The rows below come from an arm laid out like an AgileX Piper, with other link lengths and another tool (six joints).
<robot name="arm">
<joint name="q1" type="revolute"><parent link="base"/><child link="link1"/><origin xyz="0.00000 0.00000 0.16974"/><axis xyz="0 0 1"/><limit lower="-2.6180" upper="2.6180"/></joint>
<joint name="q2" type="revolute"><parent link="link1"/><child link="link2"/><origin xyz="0.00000 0.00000 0.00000"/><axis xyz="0 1 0"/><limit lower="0.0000" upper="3.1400"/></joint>
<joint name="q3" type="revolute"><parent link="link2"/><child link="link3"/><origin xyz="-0.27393 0.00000 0.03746"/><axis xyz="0 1 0"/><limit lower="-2.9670" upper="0.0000"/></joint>
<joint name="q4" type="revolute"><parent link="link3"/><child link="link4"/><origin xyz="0.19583 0.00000 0.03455"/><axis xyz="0.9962 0 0.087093"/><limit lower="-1.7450" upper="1.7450"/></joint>
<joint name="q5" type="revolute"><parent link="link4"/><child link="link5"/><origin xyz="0.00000 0.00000 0.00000"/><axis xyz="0 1 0"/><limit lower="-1.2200" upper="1.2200"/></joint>
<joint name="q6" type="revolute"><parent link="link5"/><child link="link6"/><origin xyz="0.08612 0.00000 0.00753"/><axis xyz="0.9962 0 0.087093"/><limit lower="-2.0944" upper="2.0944"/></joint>
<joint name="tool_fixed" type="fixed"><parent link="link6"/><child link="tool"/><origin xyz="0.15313 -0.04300 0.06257" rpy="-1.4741 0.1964 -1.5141"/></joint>
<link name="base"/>
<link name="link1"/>
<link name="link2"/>
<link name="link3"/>
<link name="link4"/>
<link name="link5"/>
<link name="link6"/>
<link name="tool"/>
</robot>
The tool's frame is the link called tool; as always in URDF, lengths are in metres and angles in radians.
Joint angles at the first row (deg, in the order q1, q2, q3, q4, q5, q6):
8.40, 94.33, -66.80, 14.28, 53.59, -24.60
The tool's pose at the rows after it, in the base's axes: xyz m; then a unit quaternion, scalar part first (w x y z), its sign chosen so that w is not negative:
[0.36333, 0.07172, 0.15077, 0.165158, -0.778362, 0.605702, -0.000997]
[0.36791, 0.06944, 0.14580, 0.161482, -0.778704, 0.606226, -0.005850]
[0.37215, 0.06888, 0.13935, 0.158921, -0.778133, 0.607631, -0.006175]
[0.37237, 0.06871, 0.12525, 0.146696, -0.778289, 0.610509, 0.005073]
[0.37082, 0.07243, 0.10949, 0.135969, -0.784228, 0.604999, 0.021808]
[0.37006, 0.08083, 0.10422, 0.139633, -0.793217, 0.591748, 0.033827]
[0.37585, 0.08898, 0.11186, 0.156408, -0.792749, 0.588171, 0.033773]
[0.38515, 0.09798, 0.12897, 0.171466, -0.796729, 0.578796, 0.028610]
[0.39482, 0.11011, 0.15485, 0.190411, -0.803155, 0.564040, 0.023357]
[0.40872, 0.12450, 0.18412, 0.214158, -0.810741, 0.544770, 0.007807]
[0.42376, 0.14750, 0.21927, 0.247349, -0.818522, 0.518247, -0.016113]
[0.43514, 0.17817, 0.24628, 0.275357, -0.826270, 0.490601, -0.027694]
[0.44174, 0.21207, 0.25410, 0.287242, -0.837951, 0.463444, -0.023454]
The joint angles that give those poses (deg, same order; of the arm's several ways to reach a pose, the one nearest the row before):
8.40, 95.70, -66.80, 13.55, 52.65, -24.00
8.40, 96.80, -66.80, 12.88, 51.42, -23.86
8.40, 98.19, -66.89, 12.77, 50.31, -23.86
8.40, 100.51, -67.03, 12.77, 50.05, -23.86
8.40, 103.02, -67.02, 13.65, 49.93, -25.58
8.48, 104.04, -67.02, 15.55, 49.93, -28.58
8.76, 103.88, -68.21, 17.26, 50.05, -29.42
9.33, 103.53, -71.87, 17.70, 52.36, -29.42
10.02, 102.92, -77.27, 18.19, 56.32, -29.42
11.19, 102.84, -83.40, 18.32, 59.11, -29.31
13.58, 102.95, -90.02, 18.41, 60.41, -28.82
16.76, 104.77, -97.39, 18.66, 61.92, -27.83
20.17, 108.48, -104.27, 18.87, 63.68, -27.17

